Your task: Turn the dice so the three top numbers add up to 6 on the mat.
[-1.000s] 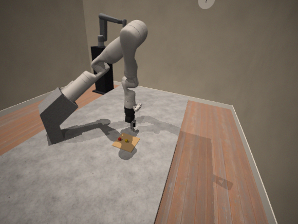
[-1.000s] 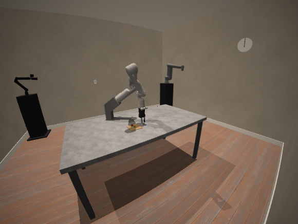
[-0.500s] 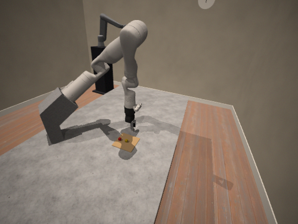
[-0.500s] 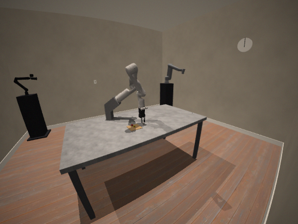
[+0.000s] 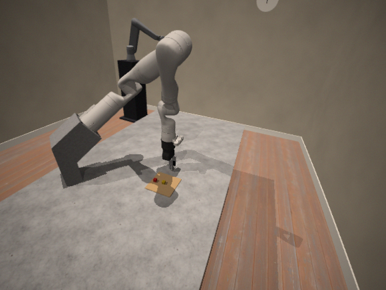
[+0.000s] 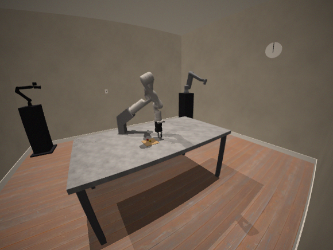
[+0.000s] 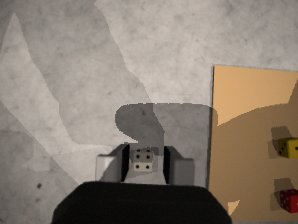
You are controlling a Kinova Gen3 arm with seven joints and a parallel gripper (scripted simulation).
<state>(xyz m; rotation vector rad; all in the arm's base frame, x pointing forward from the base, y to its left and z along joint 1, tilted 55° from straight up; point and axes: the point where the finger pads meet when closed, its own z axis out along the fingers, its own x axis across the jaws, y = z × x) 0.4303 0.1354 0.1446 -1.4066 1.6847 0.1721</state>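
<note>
Now: the white die 3 cm below my hand. Also, from my hand: tan mat (13 cm to the right, 3 cm below, 2 cm ahead); red die (13 cm to the right, 2 cm below, 2 cm behind); yellow die (13 cm to the right, 2 cm below, 2 cm ahead).
</note>
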